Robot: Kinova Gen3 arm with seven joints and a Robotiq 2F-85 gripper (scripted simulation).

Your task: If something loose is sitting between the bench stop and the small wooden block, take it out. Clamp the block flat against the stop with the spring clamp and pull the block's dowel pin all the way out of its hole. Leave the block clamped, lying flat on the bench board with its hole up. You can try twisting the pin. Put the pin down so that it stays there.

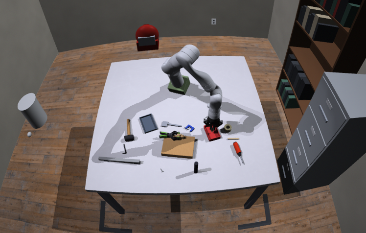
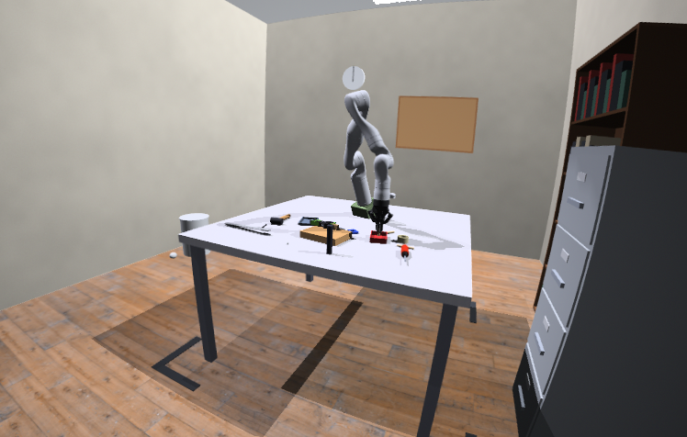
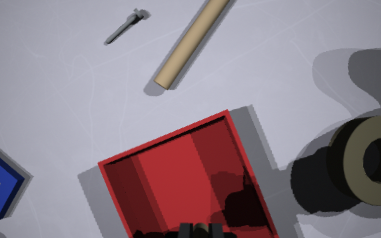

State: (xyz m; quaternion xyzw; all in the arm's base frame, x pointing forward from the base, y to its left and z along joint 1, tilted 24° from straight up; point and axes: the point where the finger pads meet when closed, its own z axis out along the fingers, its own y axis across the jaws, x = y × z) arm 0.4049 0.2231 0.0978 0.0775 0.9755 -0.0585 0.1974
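Now: the red tray 5 cm below my hand. From my hand the other things lie so: round dowel pin 2 cm below; wooden bench board 9 cm ahead, 23 cm to the right, 3 cm below; wooden block 4 cm ahead, 22 cm to the right, 2 cm below.
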